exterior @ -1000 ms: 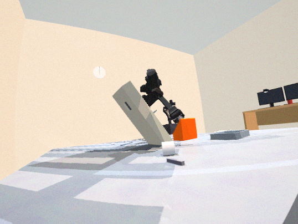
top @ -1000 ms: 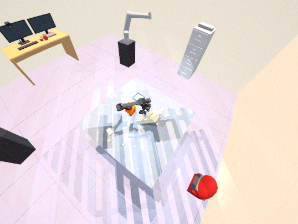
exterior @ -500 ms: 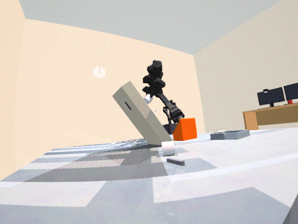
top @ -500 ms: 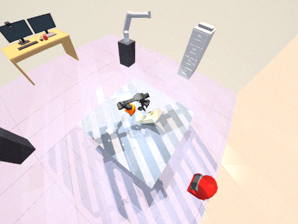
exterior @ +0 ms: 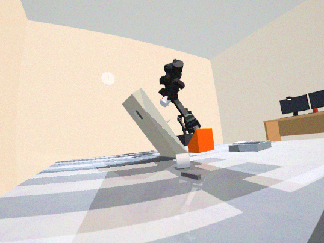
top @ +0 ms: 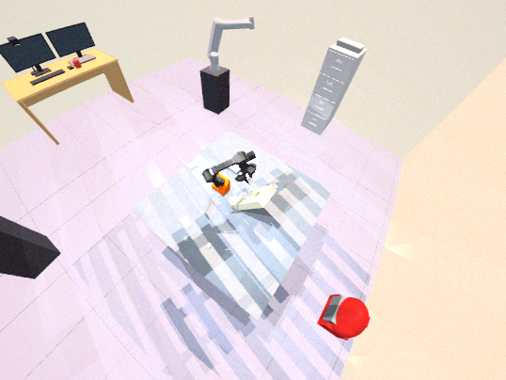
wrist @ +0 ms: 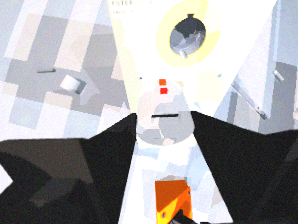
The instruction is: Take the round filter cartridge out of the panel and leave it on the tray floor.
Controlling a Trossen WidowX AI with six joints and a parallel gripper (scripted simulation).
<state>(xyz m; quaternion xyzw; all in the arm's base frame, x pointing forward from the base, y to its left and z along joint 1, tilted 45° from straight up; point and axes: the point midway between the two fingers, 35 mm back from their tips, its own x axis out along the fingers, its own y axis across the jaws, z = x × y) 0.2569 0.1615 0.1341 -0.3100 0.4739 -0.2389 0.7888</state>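
The shallow grey tray lies 30 cm behind my gripper tip, 29 cm below it and 27 cm to the left of it. The rest, counted from my gripper tip: beige service panel 12 cm below, 6 cm ahead, 4 cm to the right; then filter cartridge right at my gripper tip.
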